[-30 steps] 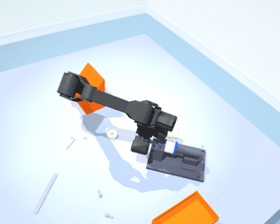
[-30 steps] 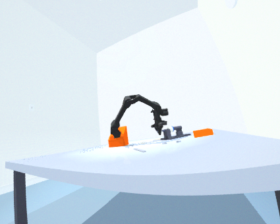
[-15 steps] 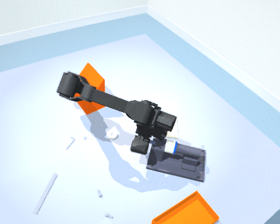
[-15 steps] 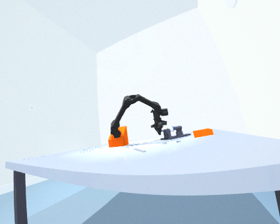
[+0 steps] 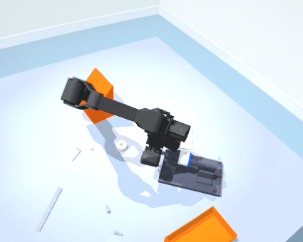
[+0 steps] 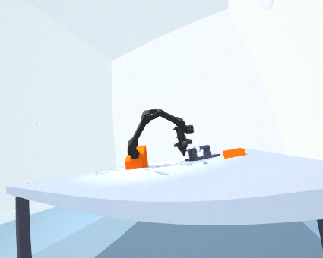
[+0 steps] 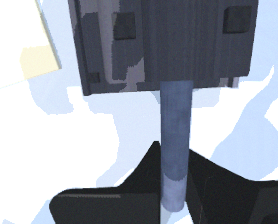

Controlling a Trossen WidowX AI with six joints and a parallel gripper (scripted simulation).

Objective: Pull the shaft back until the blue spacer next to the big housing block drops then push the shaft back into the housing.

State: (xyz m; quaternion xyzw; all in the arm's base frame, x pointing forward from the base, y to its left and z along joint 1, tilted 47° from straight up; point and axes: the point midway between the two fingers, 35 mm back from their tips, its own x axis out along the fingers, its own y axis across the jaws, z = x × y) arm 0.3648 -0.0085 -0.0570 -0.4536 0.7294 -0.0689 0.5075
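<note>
Right now my gripper tip is 60 mm short of the grey-blue shaft, 50 mm to the right of it and 30 mm below it. Round my gripper tip: thin blue spacer: 110 mm ahead, 80 mm to the left, 30 mm above; then cream sheet: 190 mm to the left, 40 mm below, 20 mm behind; then orange tray: 320 mm ahead, 70 mm to the right, 40 mm below.
</note>
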